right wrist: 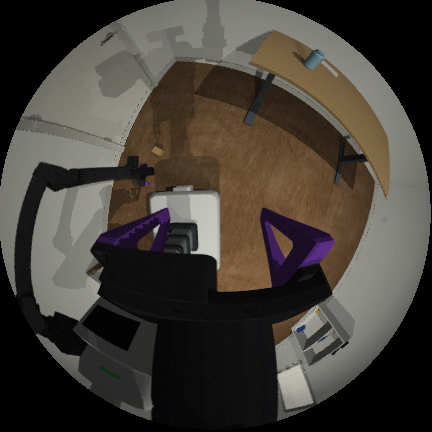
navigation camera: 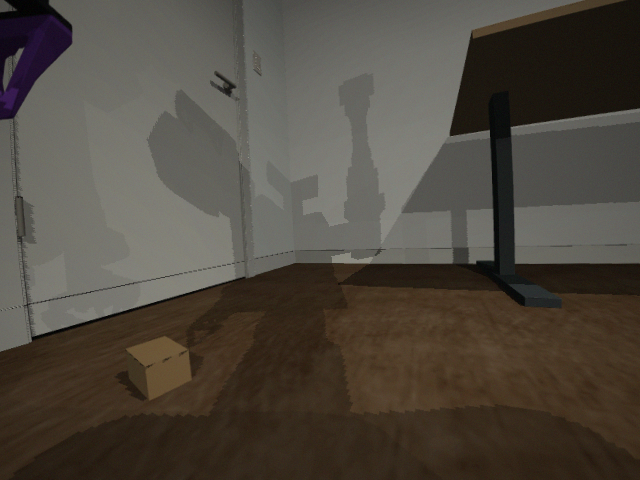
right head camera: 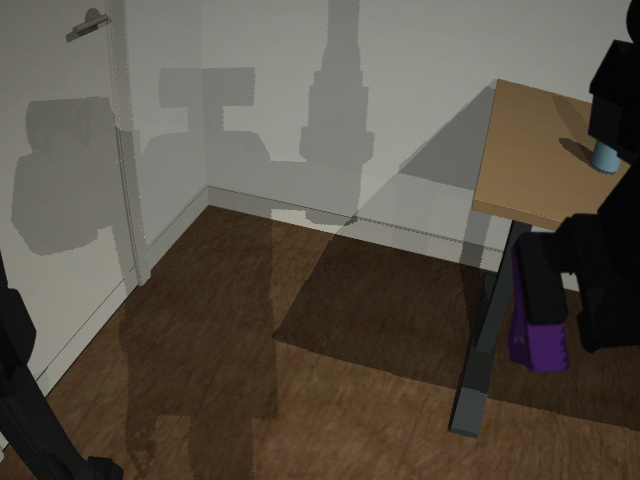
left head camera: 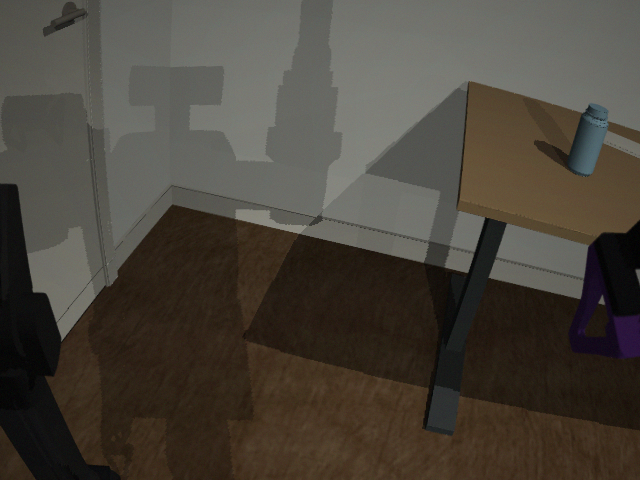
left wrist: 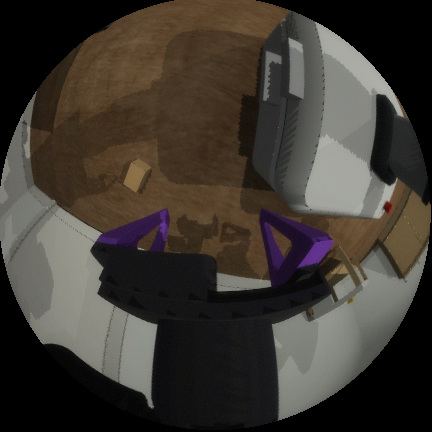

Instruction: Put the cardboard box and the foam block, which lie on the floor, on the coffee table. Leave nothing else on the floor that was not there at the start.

Labels:
same spot on door: (right head camera: 80,251) = (left head camera: 51,251)

